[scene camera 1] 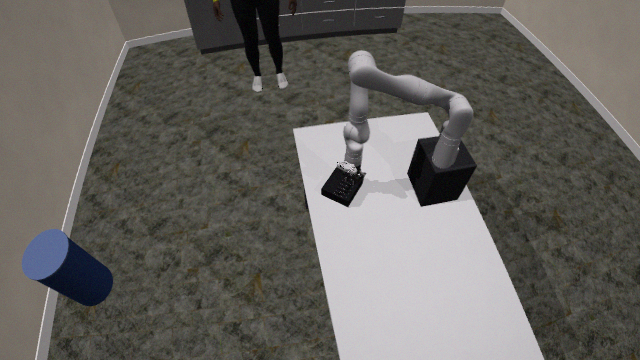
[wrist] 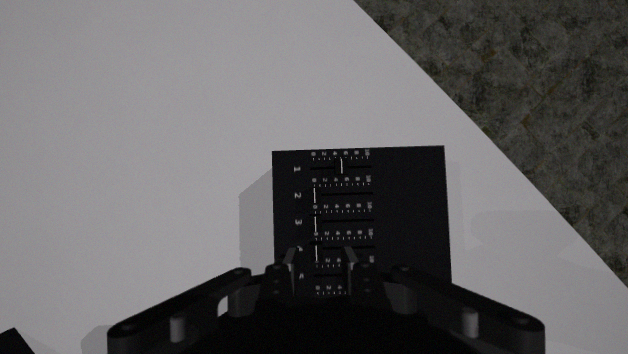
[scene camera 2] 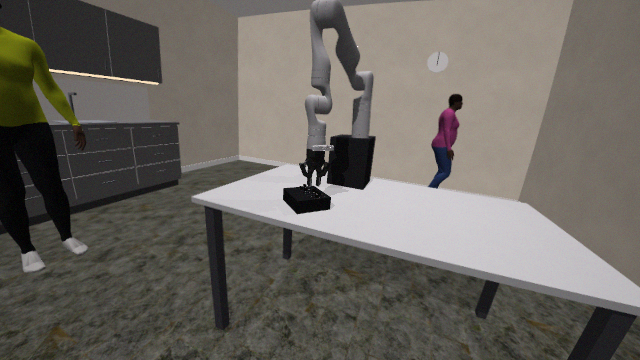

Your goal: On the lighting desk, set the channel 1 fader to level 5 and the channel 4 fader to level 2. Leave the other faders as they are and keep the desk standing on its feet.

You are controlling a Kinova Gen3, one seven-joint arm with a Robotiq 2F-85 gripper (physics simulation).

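Places are measured from the arm's base along level axes (x ahead, y left, z up), in metres.
Pixels of known places: gripper, fingertip midpoint: (scene camera 1: 350, 182) (wrist: 320, 260) (scene camera 2: 313, 186); arm's base at its link origin: (scene camera 1: 441, 160) (scene camera 2: 360, 137).
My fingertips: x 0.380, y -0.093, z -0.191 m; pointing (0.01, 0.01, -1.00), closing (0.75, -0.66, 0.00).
Note:
For each thing: its top centre in the pictures, then the offset to it from my fingertips. Level surfaces: height alone.
- black lighting desk at its top centre: (wrist: 365, 249) (scene camera 2: 306, 189) (scene camera 1: 343, 181) dx +0.029, dy -0.019, dz -0.010 m
- channel 1 fader at its top centre: (wrist: 341, 166) dx +0.059, dy +0.040, dz -0.010 m
- channel 2 fader at its top centre: (wrist: 314, 195) dx +0.028, dy +0.037, dz -0.010 m
- channel 3 fader at its top centre: (wrist: 315, 224) dx +0.014, dy +0.020, dz -0.010 m
- channel 4 fader at its top centre: (wrist: 316, 253) dx +0.000, dy +0.004, dz -0.010 m
- white table at its surface level: dz -0.078 m
The black lighting desk (scene camera 1: 332, 186) (scene camera 2: 314, 205) (wrist: 410, 210) sits flat on the white table. In the wrist view, the channel 1 fader (wrist: 341, 166) stands at about 5. The channel 2 fader (wrist: 314, 195), the channel 3 fader (wrist: 315, 224) and the channel 4 fader (wrist: 316, 253) stand at 0. The lower channels are partly hidden by the gripper. My gripper (scene camera 2: 314, 183) (wrist: 320, 260) is partly open and empty, pointing down over the desk. In the wrist view its fingertips appear either side of the channel 4 fader; their exact height above it is unclear.
The white table (scene camera 1: 410, 260) (scene camera 2: 425, 225) (wrist: 150, 100) has an edge close to the desk. The arm's black pedestal (scene camera 1: 440, 175) (scene camera 2: 350, 162) stands across the table from the desk. A blue cylinder (scene camera 1: 75, 272) and people are away from the table.

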